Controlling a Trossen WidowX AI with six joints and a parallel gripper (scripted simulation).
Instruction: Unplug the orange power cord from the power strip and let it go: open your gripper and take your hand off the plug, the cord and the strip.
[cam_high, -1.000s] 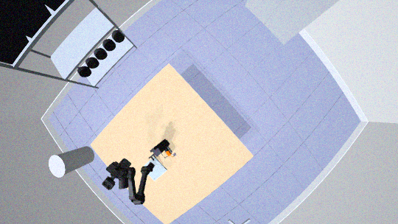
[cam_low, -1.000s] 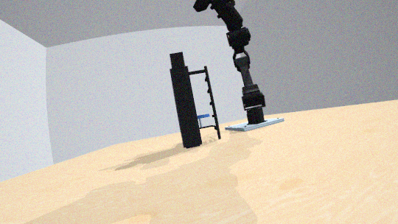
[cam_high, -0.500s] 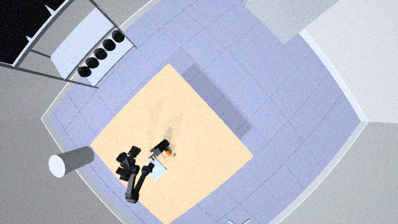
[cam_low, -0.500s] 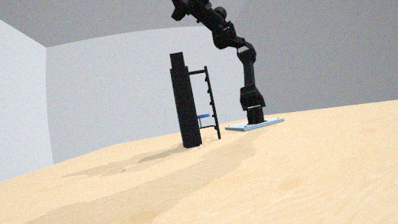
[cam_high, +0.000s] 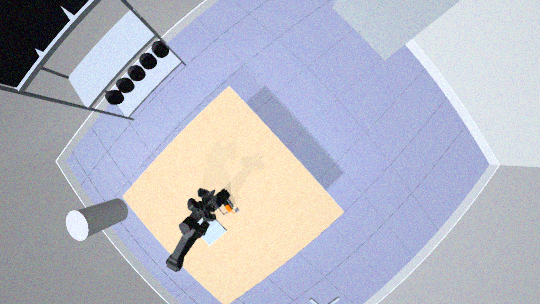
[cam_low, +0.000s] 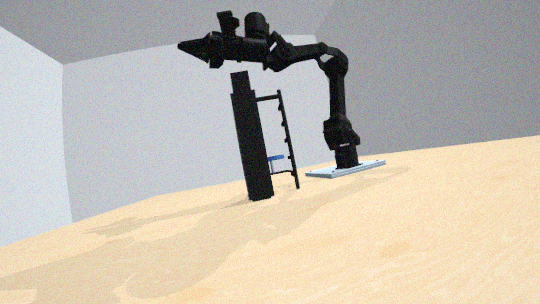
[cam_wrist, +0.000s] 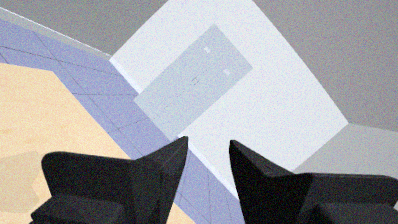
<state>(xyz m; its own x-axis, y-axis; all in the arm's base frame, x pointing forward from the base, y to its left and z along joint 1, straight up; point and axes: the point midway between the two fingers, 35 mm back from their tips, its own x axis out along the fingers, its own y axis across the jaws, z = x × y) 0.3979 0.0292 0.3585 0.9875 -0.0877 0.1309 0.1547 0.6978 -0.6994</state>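
The orange plug is 16 cm behind my gripper tip, 7 cm to the right of it and 28 cm below it. Also, from my gripper tip: black upright block (13 cm behind, 2 cm to the left, 23 cm below).
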